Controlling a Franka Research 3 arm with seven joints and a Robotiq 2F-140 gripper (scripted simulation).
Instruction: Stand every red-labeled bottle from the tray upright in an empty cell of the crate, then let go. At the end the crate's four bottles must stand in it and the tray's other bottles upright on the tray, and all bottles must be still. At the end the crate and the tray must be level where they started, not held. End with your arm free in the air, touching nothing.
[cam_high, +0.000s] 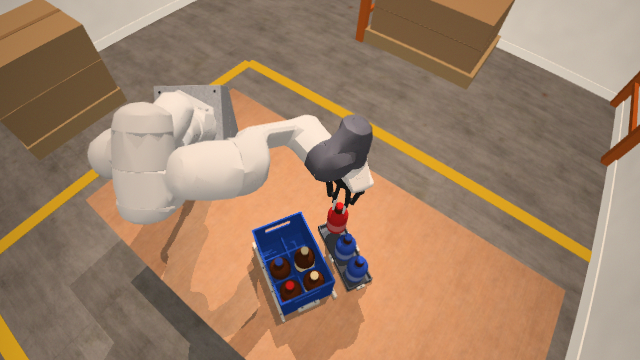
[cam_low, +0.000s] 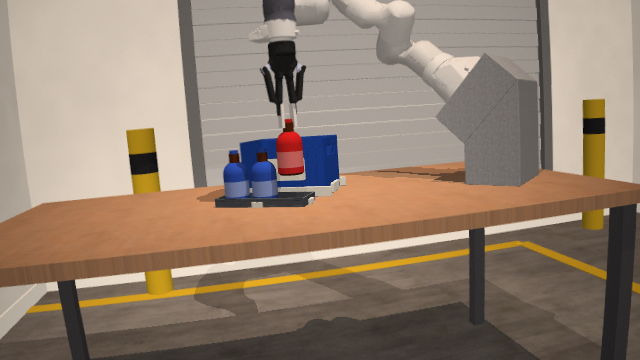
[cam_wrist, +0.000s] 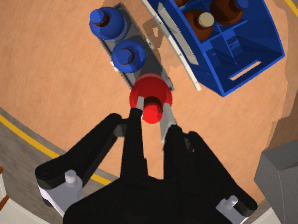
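The red-labeled bottle lies 90 mm below my hand. From my hand the other things lie so: tray (240 mm below, 70 mm ahead, 60 mm to the right); blue crate (210 mm to the right, 160 mm below, 70 mm behind).
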